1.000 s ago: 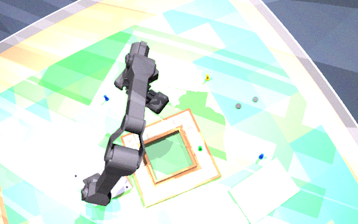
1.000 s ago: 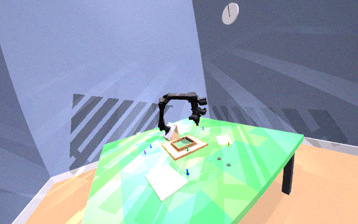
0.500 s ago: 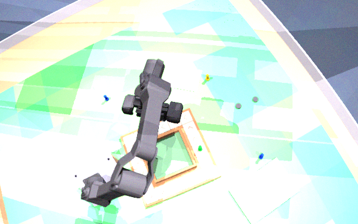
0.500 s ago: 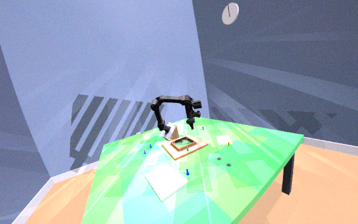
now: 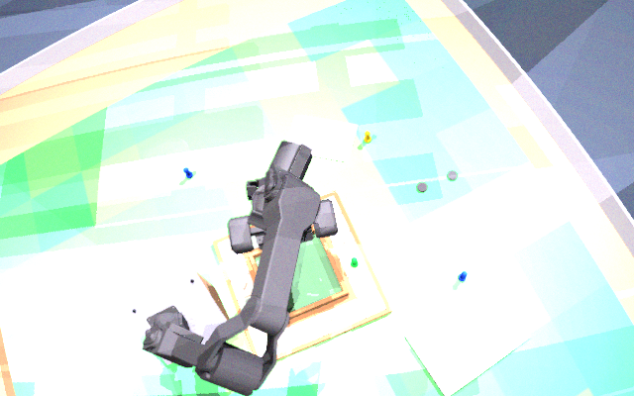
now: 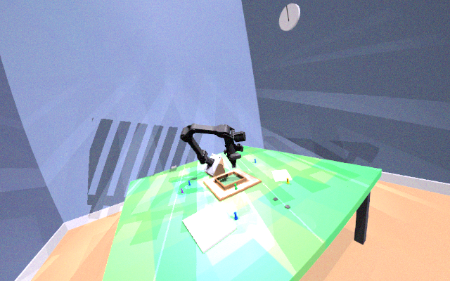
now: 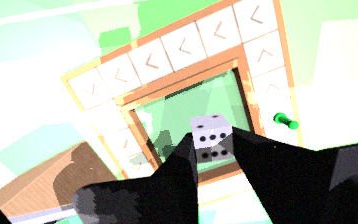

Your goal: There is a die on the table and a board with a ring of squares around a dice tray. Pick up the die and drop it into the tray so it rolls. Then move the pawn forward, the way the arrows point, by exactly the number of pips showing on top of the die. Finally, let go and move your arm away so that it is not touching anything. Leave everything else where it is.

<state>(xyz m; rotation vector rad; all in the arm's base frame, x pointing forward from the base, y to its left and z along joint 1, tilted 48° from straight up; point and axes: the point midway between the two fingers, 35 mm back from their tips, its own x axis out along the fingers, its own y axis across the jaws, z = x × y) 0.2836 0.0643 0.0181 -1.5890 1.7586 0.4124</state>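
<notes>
Now: the green pawn 100 mm ahead of my gripper tip, 70 mm to the right of it and 80 mm below it. From my gripper tip the other things lie so: wooden-framed green tray (10 mm behind, 40 mm to the right, 100 mm below); white die (right at my gripper tip); yellow pawn (260 mm ahead, 170 mm to the left, 90 mm below).
</notes>
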